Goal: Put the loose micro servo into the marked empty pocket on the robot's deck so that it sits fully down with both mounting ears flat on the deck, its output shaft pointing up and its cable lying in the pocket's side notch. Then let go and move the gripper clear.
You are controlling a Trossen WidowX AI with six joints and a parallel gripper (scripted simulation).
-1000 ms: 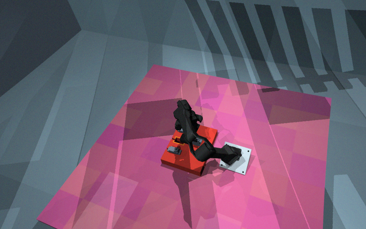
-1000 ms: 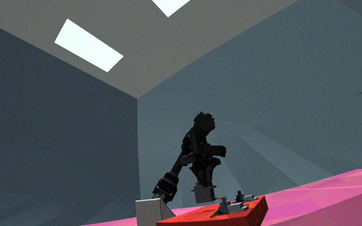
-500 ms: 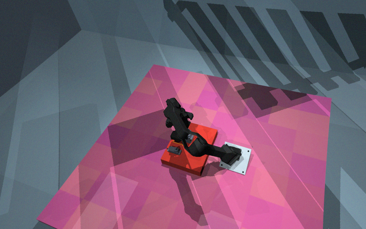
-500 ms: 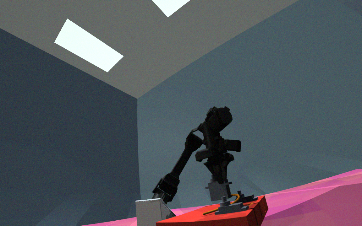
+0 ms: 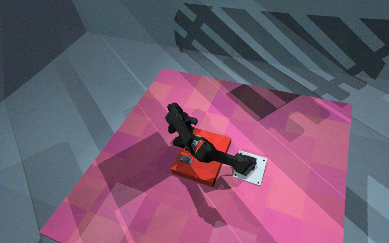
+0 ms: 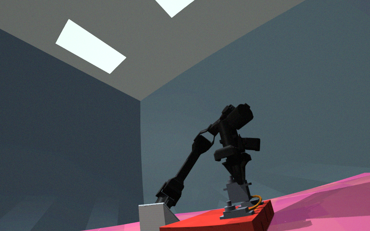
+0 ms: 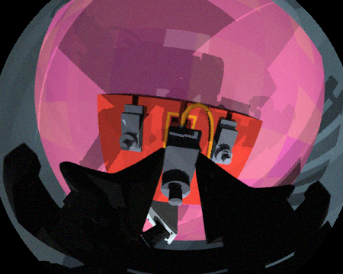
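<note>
My gripper tip is now 120 mm past the deck and 100 mm above it.
</note>
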